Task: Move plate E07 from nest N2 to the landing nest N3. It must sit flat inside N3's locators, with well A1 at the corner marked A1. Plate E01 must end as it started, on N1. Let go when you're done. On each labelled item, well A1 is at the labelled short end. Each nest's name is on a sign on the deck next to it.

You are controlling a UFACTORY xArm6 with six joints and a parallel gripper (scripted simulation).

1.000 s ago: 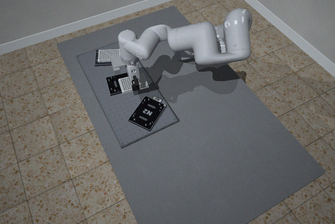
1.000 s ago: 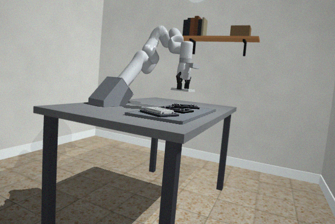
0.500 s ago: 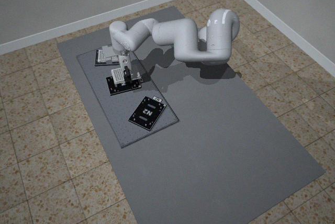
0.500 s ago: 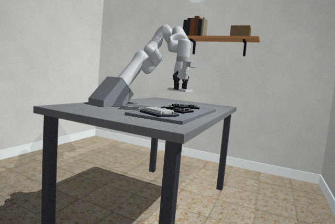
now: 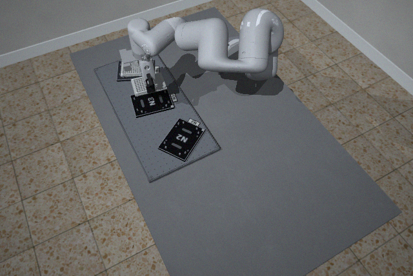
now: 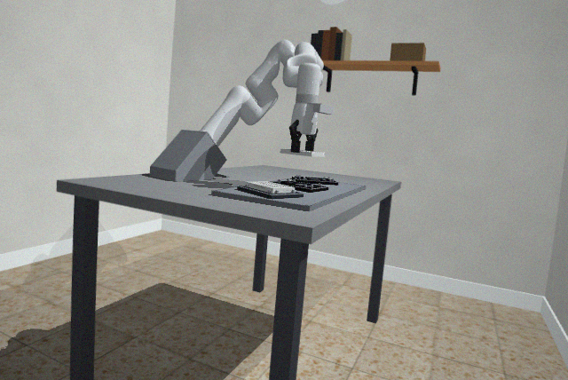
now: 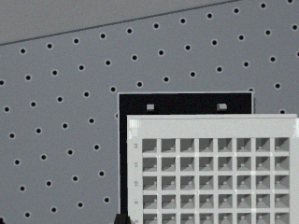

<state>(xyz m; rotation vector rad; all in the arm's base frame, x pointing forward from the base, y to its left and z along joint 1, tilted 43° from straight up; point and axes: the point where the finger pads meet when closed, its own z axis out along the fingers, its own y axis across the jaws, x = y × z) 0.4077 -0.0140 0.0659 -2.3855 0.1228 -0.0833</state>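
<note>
Now: the black nest 13 cm below my hand. From my hand the other things lie so: nest N2 (23 cm to the left, 13 cm below, 5 cm behind).
</note>
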